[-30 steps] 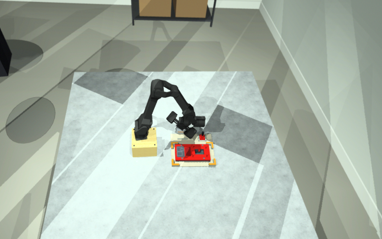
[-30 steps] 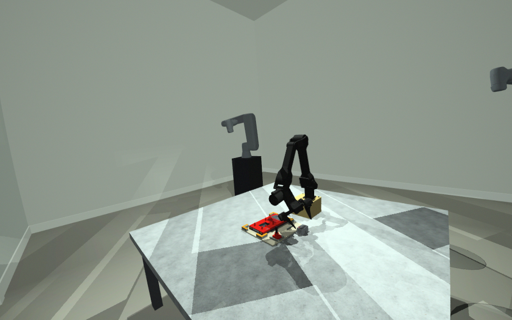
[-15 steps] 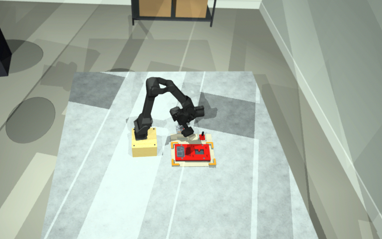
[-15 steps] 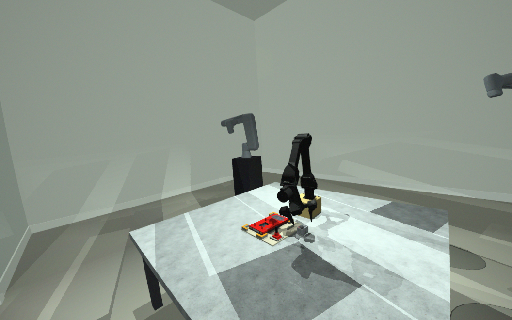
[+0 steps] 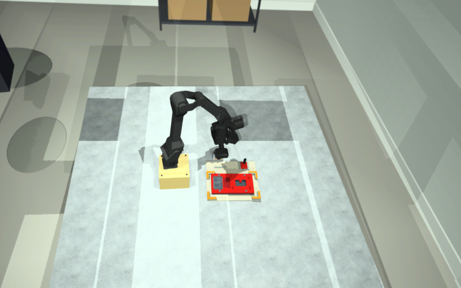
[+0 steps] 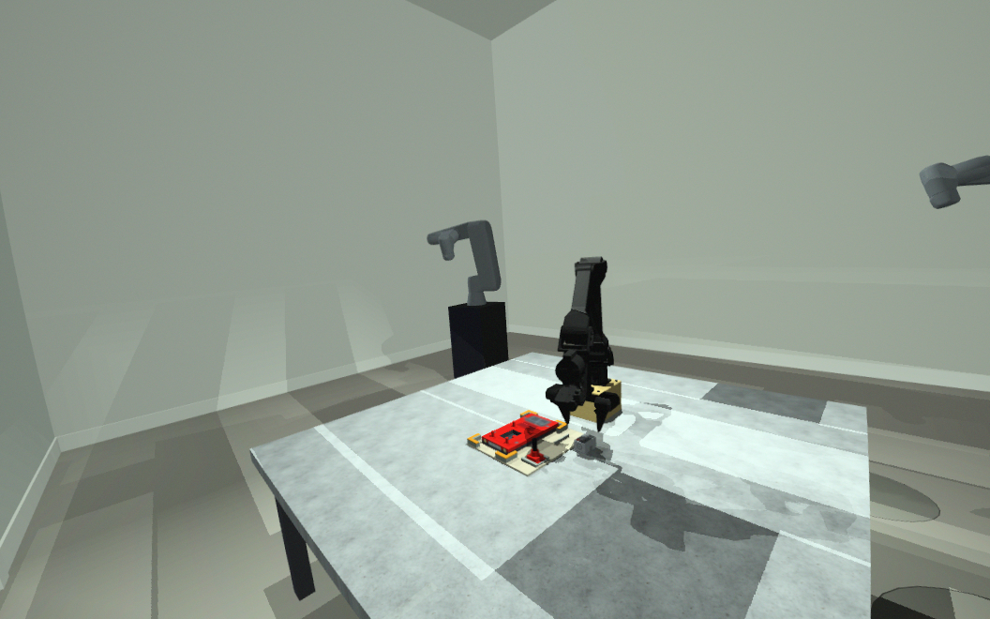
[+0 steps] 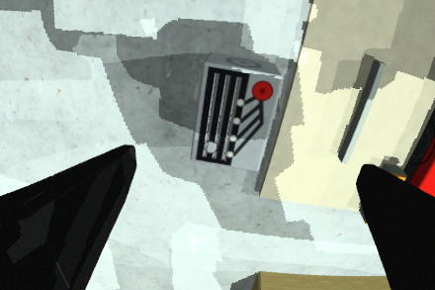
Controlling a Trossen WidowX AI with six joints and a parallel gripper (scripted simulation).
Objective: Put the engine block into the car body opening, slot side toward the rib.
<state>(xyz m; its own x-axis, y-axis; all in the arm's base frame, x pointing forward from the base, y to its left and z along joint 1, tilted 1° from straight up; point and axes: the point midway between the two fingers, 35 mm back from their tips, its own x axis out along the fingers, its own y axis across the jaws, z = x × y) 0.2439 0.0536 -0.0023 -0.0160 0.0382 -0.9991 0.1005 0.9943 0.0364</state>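
Now: gripper tip 1 cm short of the grey engine block, 1 cm to the right of it and 4 cm above it.
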